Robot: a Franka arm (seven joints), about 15 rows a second.
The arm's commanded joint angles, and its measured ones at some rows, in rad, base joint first. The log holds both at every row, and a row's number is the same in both.
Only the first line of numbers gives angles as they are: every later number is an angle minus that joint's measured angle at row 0.
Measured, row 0:
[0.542 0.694 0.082 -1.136 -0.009 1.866 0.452]
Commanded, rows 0 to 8:
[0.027 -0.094 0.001 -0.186 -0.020 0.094 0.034]
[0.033 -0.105 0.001 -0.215 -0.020 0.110 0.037]
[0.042 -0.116 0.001 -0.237 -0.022 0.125 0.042]
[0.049 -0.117 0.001 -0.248 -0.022 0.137 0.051]
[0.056 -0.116 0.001 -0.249 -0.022 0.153 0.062]
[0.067 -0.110 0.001 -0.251 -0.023 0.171 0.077]
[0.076 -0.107 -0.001 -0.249 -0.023 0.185 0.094]
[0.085 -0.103 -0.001 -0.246 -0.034 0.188 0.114]
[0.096 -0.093 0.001 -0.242 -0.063 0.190 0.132]
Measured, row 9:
[0.079 -0.076 0.000 -0.204 -0.017 0.161 0.079]
